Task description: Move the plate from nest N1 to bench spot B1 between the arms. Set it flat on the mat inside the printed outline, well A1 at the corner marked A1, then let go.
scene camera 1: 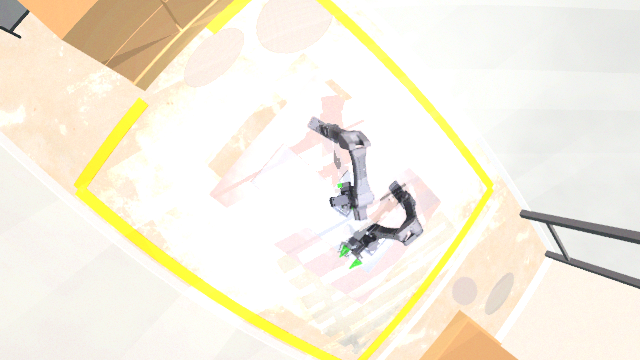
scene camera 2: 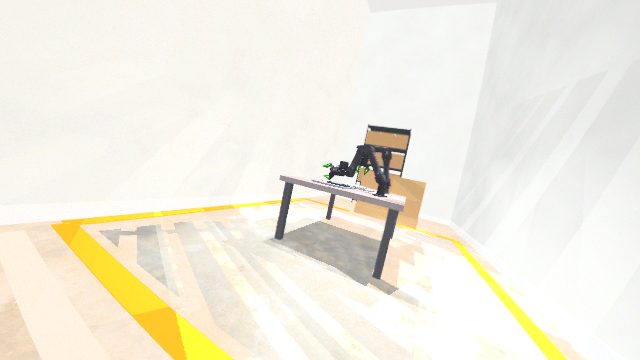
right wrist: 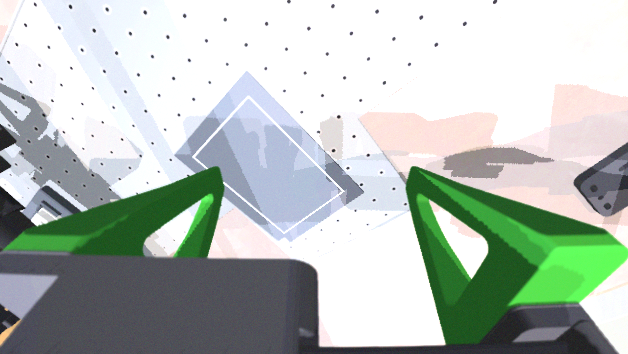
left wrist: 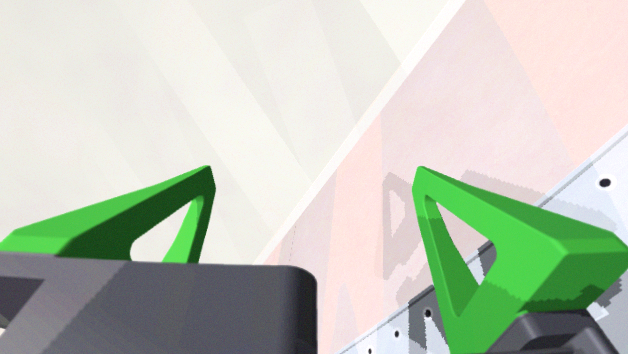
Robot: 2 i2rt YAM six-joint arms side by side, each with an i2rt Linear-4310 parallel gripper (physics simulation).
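Frame: origin at the left arm's base, x right, y ahead, z up, level; centimetres.
Where they show: left gripper, fingertip midpoint: [scene camera 1: 344, 263] [scene camera 2: 322, 170] [left wrist: 313, 177]; right gripper, fingertip midpoint: [scene camera 2: 360, 173] [right wrist: 314, 177]; left arm's base at its link origin: [scene camera 1: 400, 195] [scene camera 2: 380, 196]; right arm's base at its link origin: [scene camera 1: 325, 130].
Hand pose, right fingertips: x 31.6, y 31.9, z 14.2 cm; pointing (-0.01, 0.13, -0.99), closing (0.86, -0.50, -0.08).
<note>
Each offset is from my right fingertips to the centre of the thing. "spot": to the spot under its first point. Level surfaces: height alone.
The blue-grey mat {dz -12.8 cm} [right wrist: 270, 165] lies on the perforated board, with its printed white outline {spot: dx -4.2, dy -1.6, dz -12.7 cm} [right wrist: 296, 144] showing; no plate lies inside it. The corner mark A1 cannot be read. A grey-blue frame with a white part {dx -40.5, dy +0.5, dz -12.1 cm} [right wrist: 52, 205] shows at the left edge of the right wrist view; whether it is the nest with the plate I cannot tell. My right gripper [right wrist: 314, 177] [scene camera 1: 346, 196] [scene camera 2: 362, 170] is open and empty above the mat. My left gripper [left wrist: 313, 177] [scene camera 1: 350, 257] [scene camera 2: 326, 170] is open and empty above the table's edge strip.
The perforated board {dz -12.9 cm} [right wrist: 125, 65] [left wrist: 595, 205] lies on the table {dz -15.0 cm} [scene camera 2: 310, 183]. Dark arm parts show at the left edge of the right wrist view, and a dark part [right wrist: 605, 192] shows at its right edge. A shelf rack [scene camera 2: 408, 150] stands behind the table.
</note>
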